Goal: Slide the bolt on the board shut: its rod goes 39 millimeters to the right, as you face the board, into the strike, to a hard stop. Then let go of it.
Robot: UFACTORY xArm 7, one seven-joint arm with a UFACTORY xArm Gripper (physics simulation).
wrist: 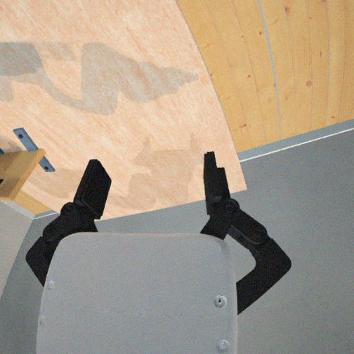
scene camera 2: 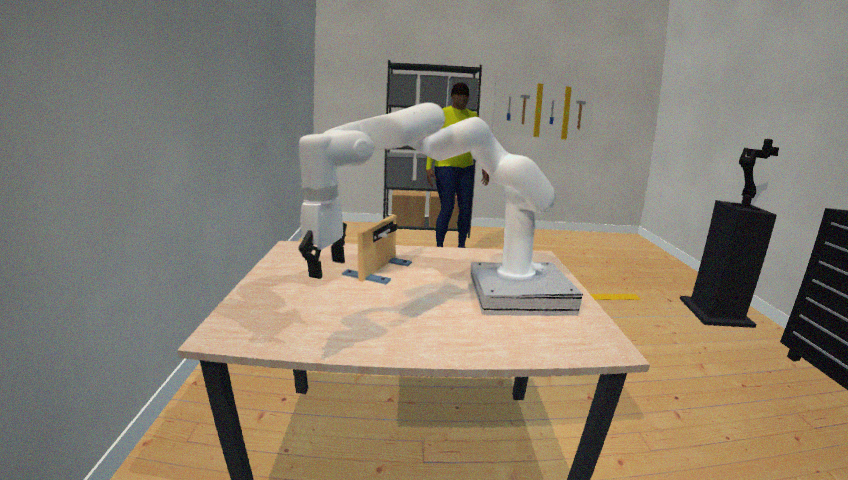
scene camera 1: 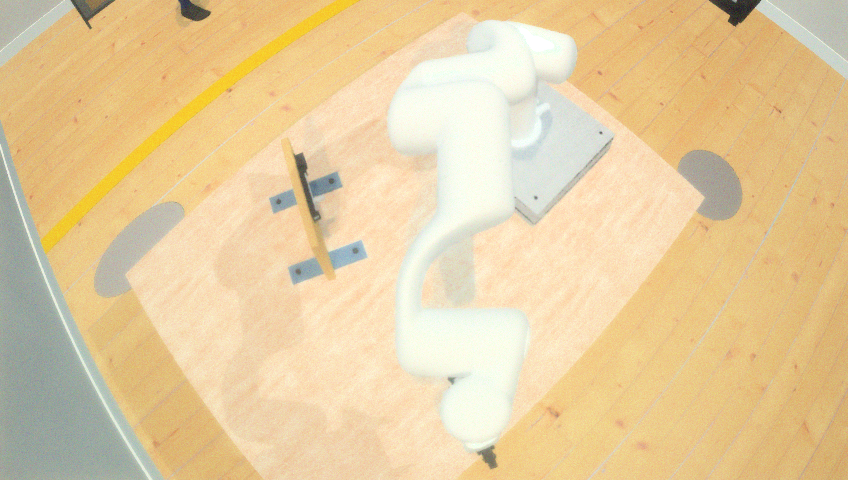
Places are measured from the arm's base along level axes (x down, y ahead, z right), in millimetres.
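Where they show: gripper, between the fingertips: [scene camera 2: 327,269]; arm's base, origin of its link: [scene camera 2: 516,273] [scene camera 1: 513,126].
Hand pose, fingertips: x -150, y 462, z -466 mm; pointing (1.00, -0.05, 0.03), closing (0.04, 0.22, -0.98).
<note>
Each offset is from my fingertips to the top centre of the thing. Level surfaces: height alone.
The upright wooden board {dx +39, dy +17, dz +533 mm} [scene camera 1: 315,237] [scene camera 2: 368,255] [wrist: 20,172] stands on two blue feet on the table. The black bolt {dx +55, dy -13, dz +546 mm} [scene camera 1: 307,191] [scene camera 2: 383,230] is mounted on the board's face toward the robot's base, with a light grey part on it. How far its rod is from the strike is too small to tell. My gripper [scene camera 2: 326,268] [wrist: 151,166] is open and empty. It points down beyond the board's near end in scene camera 2, apart from the board. In scene camera 1 the arm hides most of it. The wrist view shows the board's end at the left; the bolt's face is hidden there.
The table {dx +210 mm} [scene camera 1: 368,404] [scene camera 2: 416,339] carries the robot's grey base plate [scene camera 1: 571,148] [scene camera 2: 526,288]. A blue foot {dx +202, dy +37, dz +446 mm} [scene camera 1: 348,254] [scene camera 2: 371,277] [wrist: 31,145] sticks out on both sides of the board. A grey wall [scene camera 2: 148,148] rises past the table's left end in scene camera 2.
</note>
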